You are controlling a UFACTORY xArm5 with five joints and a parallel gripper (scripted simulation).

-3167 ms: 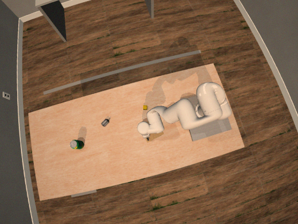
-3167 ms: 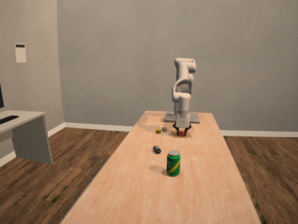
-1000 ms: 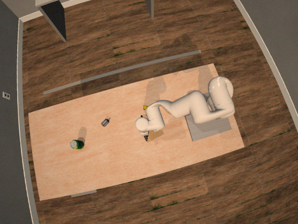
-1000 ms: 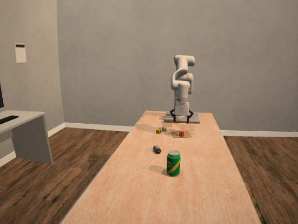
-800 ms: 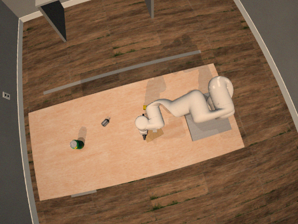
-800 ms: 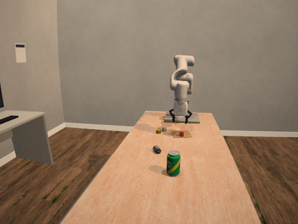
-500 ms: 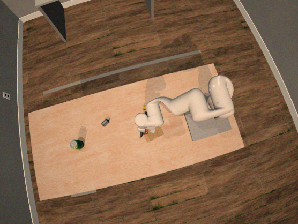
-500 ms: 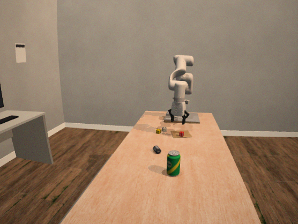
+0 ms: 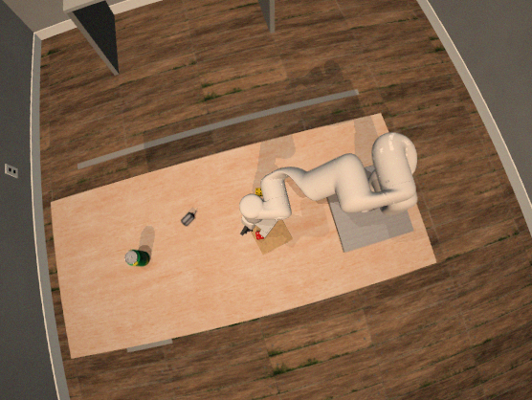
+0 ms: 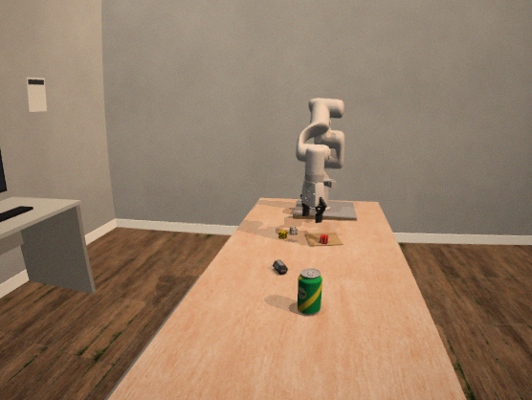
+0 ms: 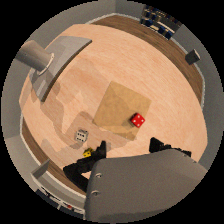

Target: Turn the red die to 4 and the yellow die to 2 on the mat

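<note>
My hand is 13 cm to the left of the yellow die, 10 cm above it and 2 cm past it. The rest, counted from my hand: brown mat 11 cm below, 5 cm behind, 4 cm to the left; then white die 10 cm to the right, 10 cm below, 8 cm behind; then red die 9 cm below, 5 cm to the left.
</note>
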